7 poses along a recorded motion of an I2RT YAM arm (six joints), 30 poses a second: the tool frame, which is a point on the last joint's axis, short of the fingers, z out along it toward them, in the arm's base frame.
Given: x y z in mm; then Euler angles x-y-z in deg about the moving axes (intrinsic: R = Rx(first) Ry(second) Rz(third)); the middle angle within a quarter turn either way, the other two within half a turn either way.
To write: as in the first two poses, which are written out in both.
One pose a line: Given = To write
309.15, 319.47, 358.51, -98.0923, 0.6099, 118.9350 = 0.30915, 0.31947, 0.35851, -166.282, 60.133, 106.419
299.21, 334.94, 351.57, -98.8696, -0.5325, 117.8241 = 0.29921, 0.33494, 0.35157, -163.230, 60.826, 108.438
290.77, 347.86, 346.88, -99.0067, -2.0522, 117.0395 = 0.29077, 0.34786, 0.34688, -161.103, 61.302, 109.014
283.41, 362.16, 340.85, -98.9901, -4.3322, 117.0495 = 0.28341, 0.36216, 0.34085, -159.106, 60.963, 108.725
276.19, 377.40, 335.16, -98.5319, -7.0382, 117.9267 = 0.27619, 0.37740, 0.33516, -157.996, 59.912, 107.080
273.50, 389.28, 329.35, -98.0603, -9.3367, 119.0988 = 0.27350, 0.38928, 0.32935, -157.310, 58.659, 105.427
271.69, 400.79, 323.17, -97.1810, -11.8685, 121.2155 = 0.27169, 0.40079, 0.32317, -157.252, 56.636, 102.852
